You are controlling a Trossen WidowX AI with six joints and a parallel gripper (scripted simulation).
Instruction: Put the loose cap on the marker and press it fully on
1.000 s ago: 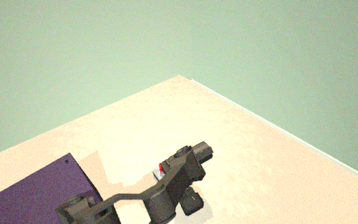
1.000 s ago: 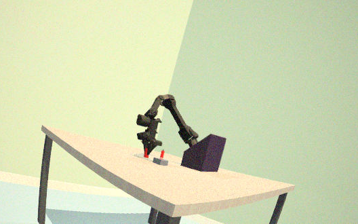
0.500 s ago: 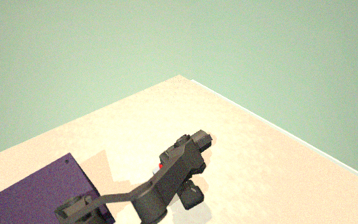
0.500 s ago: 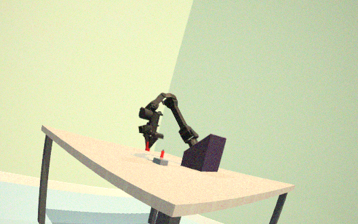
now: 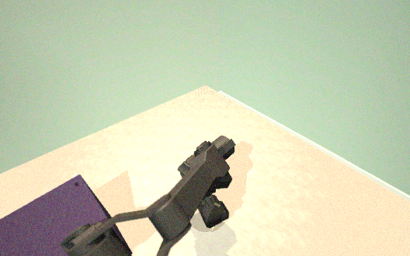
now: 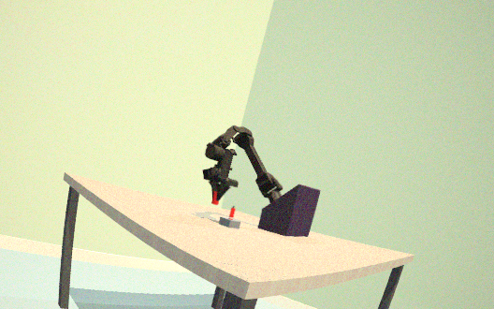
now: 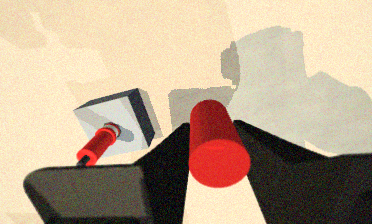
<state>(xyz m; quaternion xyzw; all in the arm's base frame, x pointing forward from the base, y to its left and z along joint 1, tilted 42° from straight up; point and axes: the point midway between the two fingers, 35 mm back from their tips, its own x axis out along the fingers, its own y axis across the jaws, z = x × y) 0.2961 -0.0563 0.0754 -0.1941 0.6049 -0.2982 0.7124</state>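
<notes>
My gripper tip is 1 cm past the holder block, 10 cm to the right of it and 7 cm above it. From my gripper tip the other things lie so: red cap: 1 cm above.
</notes>
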